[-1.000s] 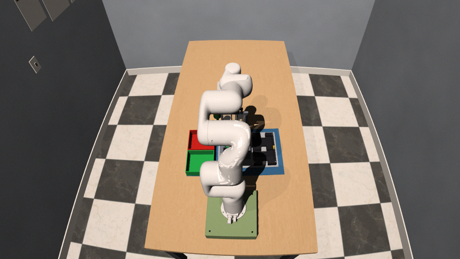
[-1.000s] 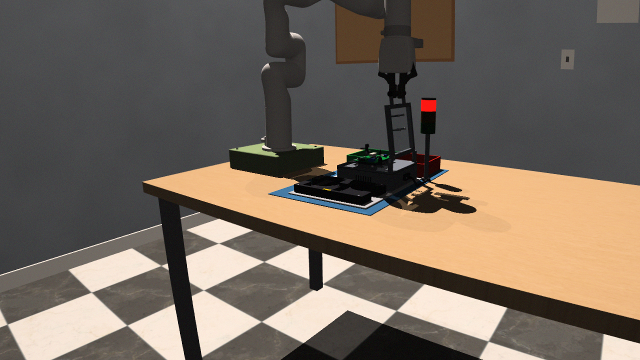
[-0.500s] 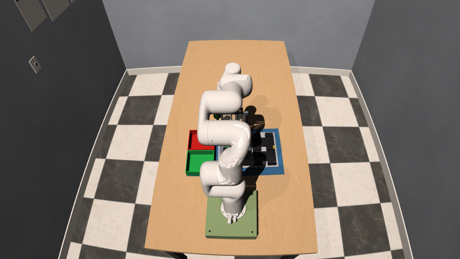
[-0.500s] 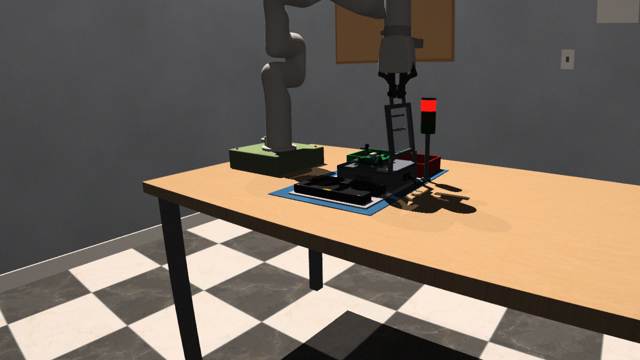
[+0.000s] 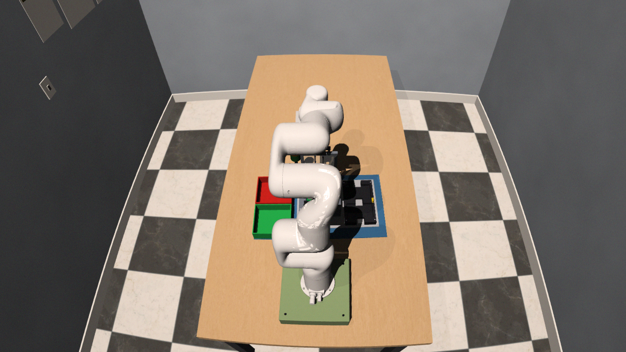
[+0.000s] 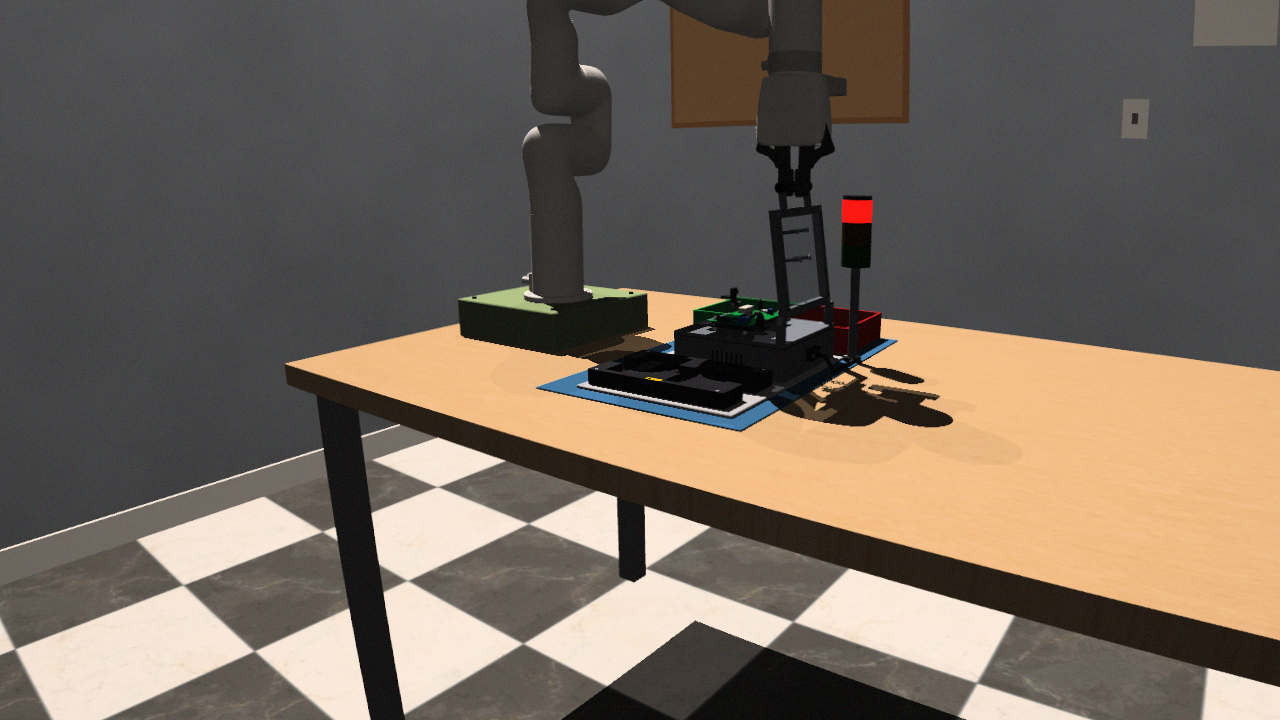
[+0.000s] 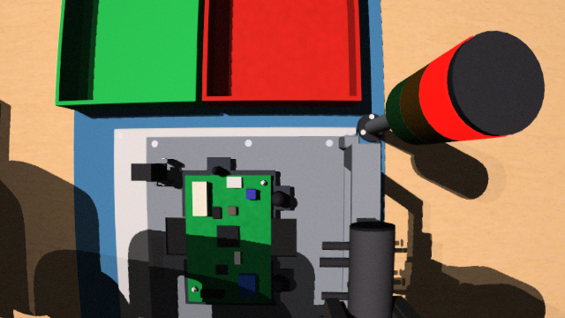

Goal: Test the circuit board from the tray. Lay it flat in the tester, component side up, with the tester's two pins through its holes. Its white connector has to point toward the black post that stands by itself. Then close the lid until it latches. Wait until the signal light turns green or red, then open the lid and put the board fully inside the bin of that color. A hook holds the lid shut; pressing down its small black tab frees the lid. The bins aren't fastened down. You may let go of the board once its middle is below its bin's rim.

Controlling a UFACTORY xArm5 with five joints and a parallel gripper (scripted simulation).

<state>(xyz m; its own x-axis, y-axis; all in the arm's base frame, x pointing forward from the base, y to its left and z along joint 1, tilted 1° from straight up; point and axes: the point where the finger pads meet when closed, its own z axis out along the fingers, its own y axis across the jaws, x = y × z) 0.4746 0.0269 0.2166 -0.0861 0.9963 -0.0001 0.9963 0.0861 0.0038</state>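
Now: hand 200 mm above the green circuit board, 80 mm past it and 10 mm to the left of it. From my hand the other things lie so: black tab (190 mm below, 140 mm behind, 50 mm to the left); tester lid (90 mm below, 10 mm ahead); red bin (260 mm below, 200 mm to the left, 50 mm behind).
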